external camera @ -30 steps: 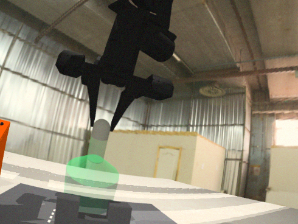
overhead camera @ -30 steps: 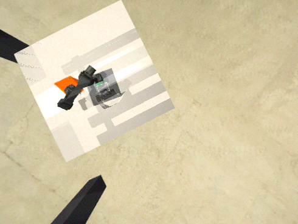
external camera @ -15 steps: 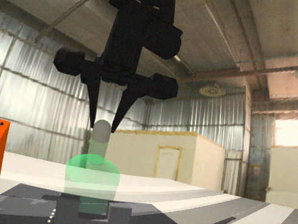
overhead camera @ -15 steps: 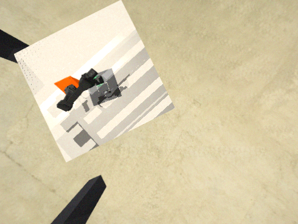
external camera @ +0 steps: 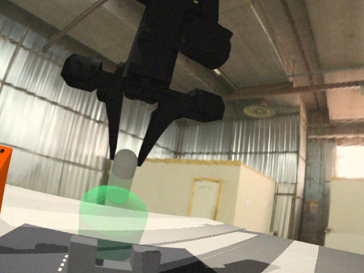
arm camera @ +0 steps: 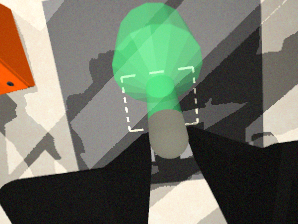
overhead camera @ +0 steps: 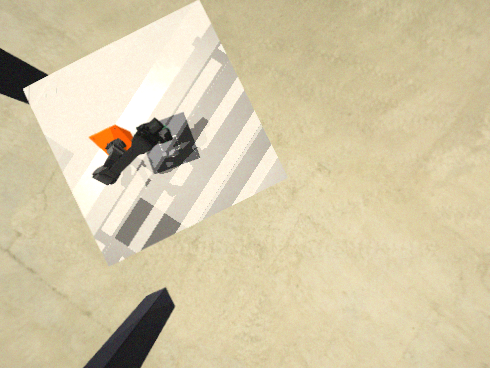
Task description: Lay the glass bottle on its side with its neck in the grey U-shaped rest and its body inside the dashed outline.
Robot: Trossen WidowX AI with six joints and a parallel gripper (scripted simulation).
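Right now the green glass bottle is 3 cm to the left of my gripper tip and 4 cm below it. Round my gripper tip: dark grey mat: 3 cm to the left, 14 cm below.
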